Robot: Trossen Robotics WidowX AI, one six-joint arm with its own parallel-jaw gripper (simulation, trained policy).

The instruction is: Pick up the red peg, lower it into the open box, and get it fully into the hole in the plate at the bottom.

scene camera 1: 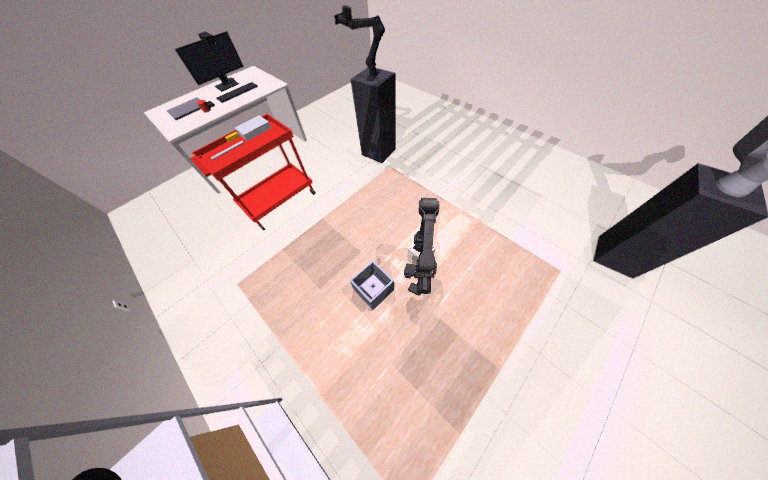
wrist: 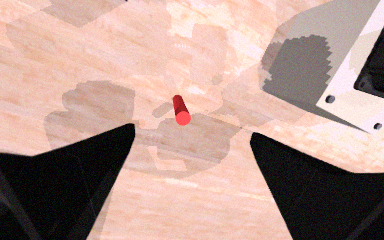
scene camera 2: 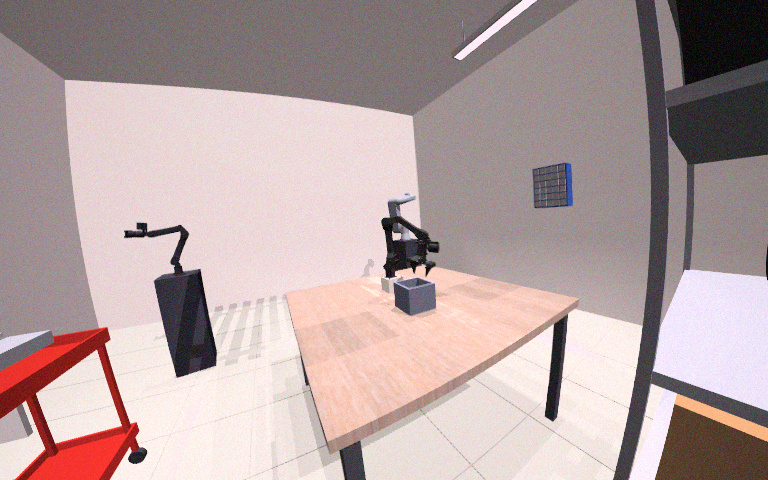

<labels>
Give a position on a grey box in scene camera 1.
372,268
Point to a grey box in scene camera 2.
At 413,296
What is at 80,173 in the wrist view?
My gripper.
</labels>
